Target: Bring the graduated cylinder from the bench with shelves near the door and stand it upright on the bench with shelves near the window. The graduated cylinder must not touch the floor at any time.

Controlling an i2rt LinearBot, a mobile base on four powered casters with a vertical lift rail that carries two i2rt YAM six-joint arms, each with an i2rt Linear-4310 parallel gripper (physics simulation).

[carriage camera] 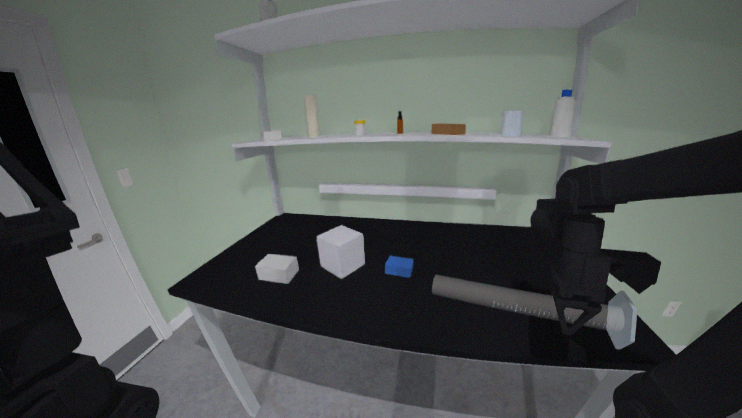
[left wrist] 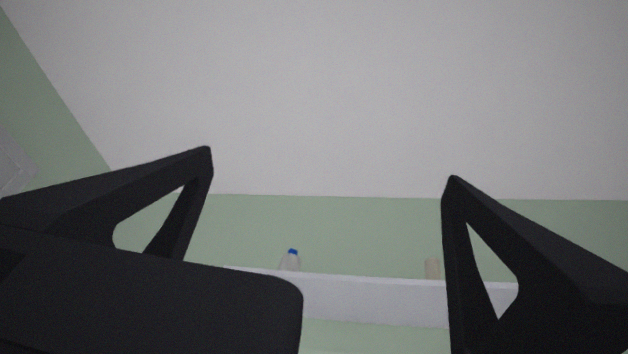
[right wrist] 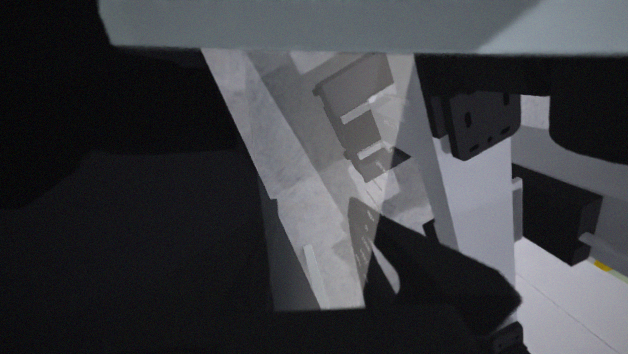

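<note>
The graduated cylinder, a grey see-through tube with white marks and a pale hexagonal foot, lies nearly level at the right of the carriage view, foot to the right. My right gripper is shut on it near the foot. In the right wrist view the foot spans the top and the floor shows through the tube. The cylinder appears in front of the black bench with shelves, beside the door; its height over the top is hard to tell. My left gripper is open and empty, facing upper wall and ceiling.
A white box, a larger white cube and a blue box stand on the bench. The shelf above bears bottles, a jar and boxes. The door is at the left. Grey floor shows below the bench's front edge.
</note>
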